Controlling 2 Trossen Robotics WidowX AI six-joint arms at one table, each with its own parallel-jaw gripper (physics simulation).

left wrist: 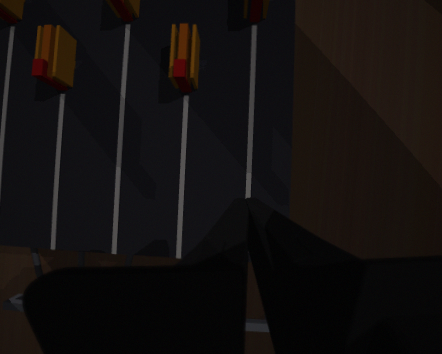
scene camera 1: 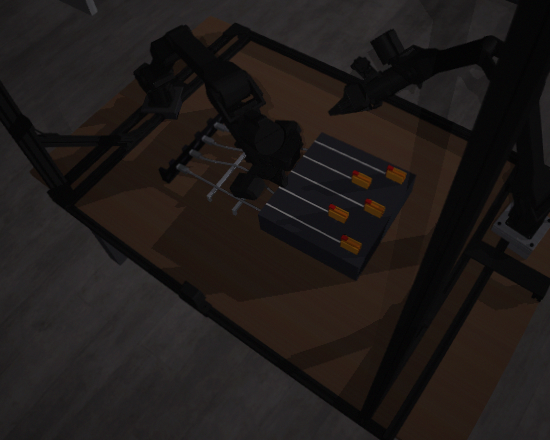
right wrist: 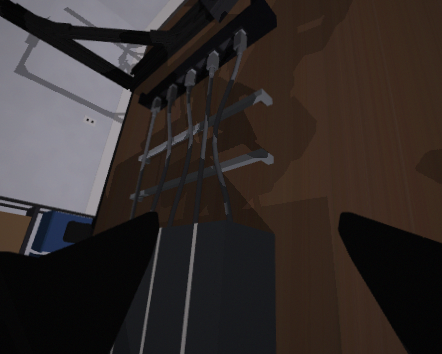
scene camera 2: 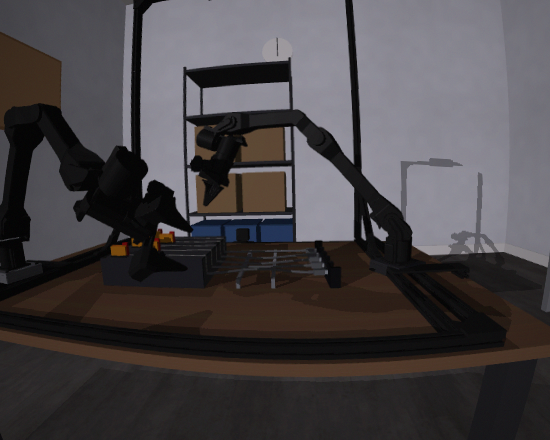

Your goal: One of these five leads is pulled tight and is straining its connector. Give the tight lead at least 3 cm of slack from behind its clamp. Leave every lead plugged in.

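Where they show: left gripper, between the fingertips: (left wrist: 244,208) (scene camera 1: 284,186) (scene camera 2: 204,205); right gripper, between the fingertips: (scene camera 1: 334,113) (right wrist: 248,221) (scene camera 2: 189,249); left arm's base, origin of its link: (scene camera 1: 162,98) (scene camera 2: 397,260); right arm's base, origin of its link: (scene camera 1: 524,222) (scene camera 2: 13,266).
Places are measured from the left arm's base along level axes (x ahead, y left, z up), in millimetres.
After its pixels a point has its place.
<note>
Five grey leads (right wrist: 203,140) @[z 0, x 309, y -146 mm] (scene camera 1: 199,168) run from a black connector strip (right wrist: 255,24) @[z -6, x 201, y -13 mm] (scene camera 1: 186,153) @[z 8, x 118, y -190 mm] (scene camera 2: 326,257) over two grey bars (right wrist: 244,159) @[z -6, x 374, y -107 mm] (scene camera 1: 223,181) @[z -8, x 224, y -256 mm] onto a dark block (scene camera 1: 391,201) (scene camera 2: 164,275) (left wrist: 212,140) (right wrist: 233,281). On the block each lead ends at an orange and red clamp (scene camera 1: 339,214) @[z 59, x 510, y -363 mm] (left wrist: 184,56) @[z 63, x 502, y -357 mm] (scene camera 2: 119,249) @[z 55, x 629, y -231 mm]. Some leads bow, others run straight. My left gripper (left wrist: 244,208) @[z 135, x 393, y -354 mm] (scene camera 2: 209,198) @[z 135, x 393, y -354 mm] (scene camera 1: 244,187) is shut and empty. It hangs high over the block's near edge, in line with the rightmost lead (left wrist: 251,105) @[z 39, x 456, y -391 mm] in its wrist view. My right gripper (right wrist: 248,221) @[z 70, x 478, y -84 mm] (scene camera 1: 336,109) @[z 70, x 478, y -84 mm] (scene camera 2: 179,223) is open and empty above the block.
A black frame with a tall post (scene camera 1: 448,240) @[z 686, x 592, y -769 mm] surrounds the brown table (scene camera 1: 273,284) @[z -27, x 381, y -503 mm]. Behind the table in scene camera 2 stand a shelf rack (scene camera 2: 185,153) with cardboard boxes and blue bins (scene camera 2: 260,229).
</note>
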